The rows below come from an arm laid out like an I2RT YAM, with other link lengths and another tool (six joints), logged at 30 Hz.
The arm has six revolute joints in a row. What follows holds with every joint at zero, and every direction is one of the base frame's.
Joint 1 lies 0.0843 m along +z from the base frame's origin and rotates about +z.
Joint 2 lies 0.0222 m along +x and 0.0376 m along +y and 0.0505 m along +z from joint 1 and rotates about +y.
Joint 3 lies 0.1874 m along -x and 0.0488 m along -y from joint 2 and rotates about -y.
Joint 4 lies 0.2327 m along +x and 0.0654 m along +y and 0.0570 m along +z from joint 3 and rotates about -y.
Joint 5 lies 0.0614 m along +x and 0.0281 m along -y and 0.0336 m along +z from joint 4 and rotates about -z.
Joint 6 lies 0.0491 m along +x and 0.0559 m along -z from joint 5 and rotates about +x.
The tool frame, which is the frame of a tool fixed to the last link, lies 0.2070 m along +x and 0.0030 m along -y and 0.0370 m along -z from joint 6; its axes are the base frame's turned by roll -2.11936, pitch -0.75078 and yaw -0.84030 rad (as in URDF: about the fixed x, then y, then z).
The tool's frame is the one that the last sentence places.
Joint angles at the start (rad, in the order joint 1, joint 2, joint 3, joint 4, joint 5, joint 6): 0.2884, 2.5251, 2.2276, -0.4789, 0.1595, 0.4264
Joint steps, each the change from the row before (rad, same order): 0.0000, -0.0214, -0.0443, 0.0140, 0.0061, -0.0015; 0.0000, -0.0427, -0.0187, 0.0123, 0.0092, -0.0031; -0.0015, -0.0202, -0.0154, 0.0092, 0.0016, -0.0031; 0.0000, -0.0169, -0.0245, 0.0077, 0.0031, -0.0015; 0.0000, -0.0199, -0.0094, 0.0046, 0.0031, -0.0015; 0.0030, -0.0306, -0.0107, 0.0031, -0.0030, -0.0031; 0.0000, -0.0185, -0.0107, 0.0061, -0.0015, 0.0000
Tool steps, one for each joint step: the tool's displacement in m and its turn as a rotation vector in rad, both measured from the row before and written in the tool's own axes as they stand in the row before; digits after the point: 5 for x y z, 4 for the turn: -0.00154, 0.00644, -0.00009, -0.0107, 0.0014, 0.0026; 0.00516, -0.01310, -0.01389, 0.0256, 0.0245, -0.0108; 0.00219, -0.00418, -0.00523, 0.0096, 0.0086, -0.0050; -0.00041, 0.00144, -0.00197, -0.0019, 0.0028, -0.0006; 0.00201, -0.00555, -0.00611, 0.0108, 0.0096, -0.0047; 0.00006, -0.01070, -0.00885, 0.0195, 0.0060, -0.0119; 0.00089, -0.00534, -0.00486, 0.0124, 0.0050, -0.0041
